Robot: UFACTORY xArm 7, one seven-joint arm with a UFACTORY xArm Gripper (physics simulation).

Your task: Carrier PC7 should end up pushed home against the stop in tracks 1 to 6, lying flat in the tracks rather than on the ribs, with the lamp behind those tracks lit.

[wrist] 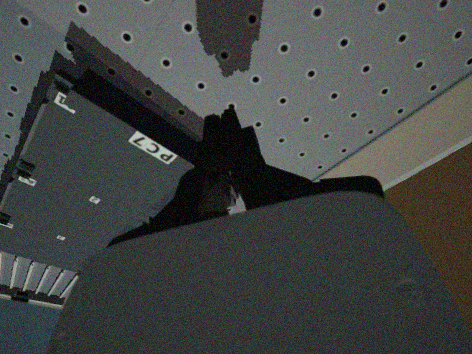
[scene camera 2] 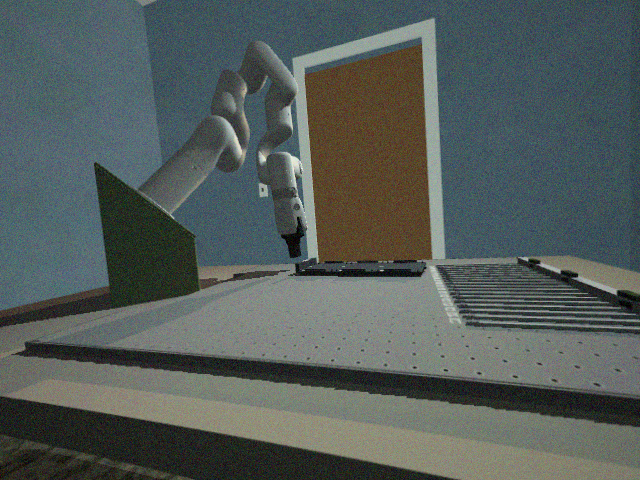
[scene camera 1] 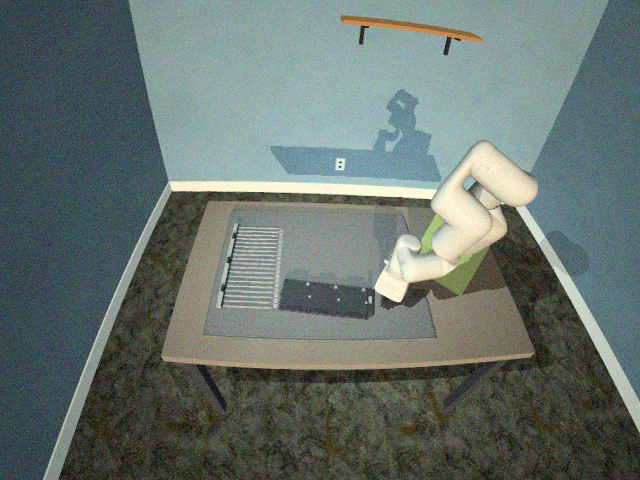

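Carrier PC7, a dark flat panel with small white labels and a raised right end, lies on the grey perforated plate. Its left end is at the open side of the ribbed tracks, near their front. The stop bar runs along the tracks' far left side and bears dark lamp blocks; none looks lit. My gripper is shut and empty, a little above the plate, just beyond the carrier's raised right end. Its fingertips are hidden in the first scene view.
The green wedge-shaped base carries the arm at the right of the table. A wooden shelf is high on the back wall. An orange door stands beyond the table in the second scene view.
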